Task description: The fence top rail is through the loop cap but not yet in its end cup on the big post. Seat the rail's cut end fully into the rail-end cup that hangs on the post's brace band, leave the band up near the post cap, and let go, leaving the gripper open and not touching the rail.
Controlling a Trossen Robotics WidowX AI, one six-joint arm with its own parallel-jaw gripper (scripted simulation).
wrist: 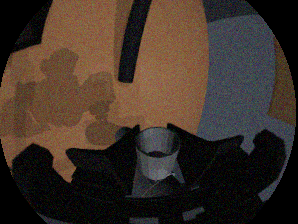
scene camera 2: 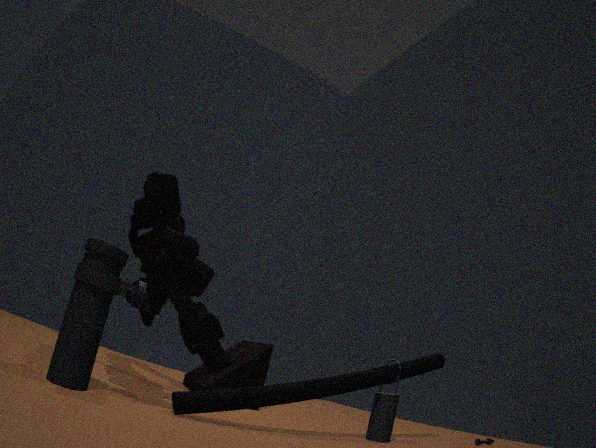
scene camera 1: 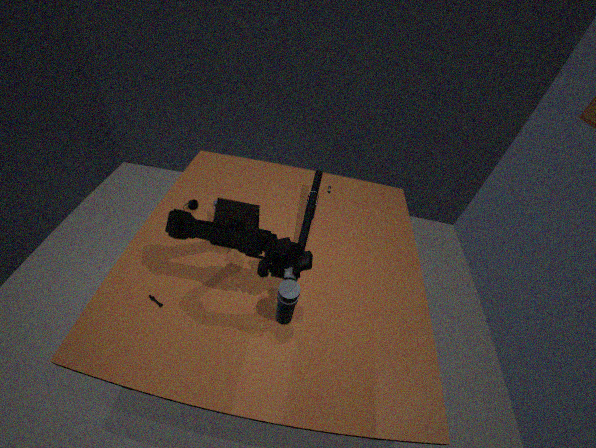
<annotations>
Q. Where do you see a rail-end cup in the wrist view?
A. At 157,148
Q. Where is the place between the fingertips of the gripper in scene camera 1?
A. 294,277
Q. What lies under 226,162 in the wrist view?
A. The gripper.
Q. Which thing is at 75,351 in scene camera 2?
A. A big post.
</annotations>
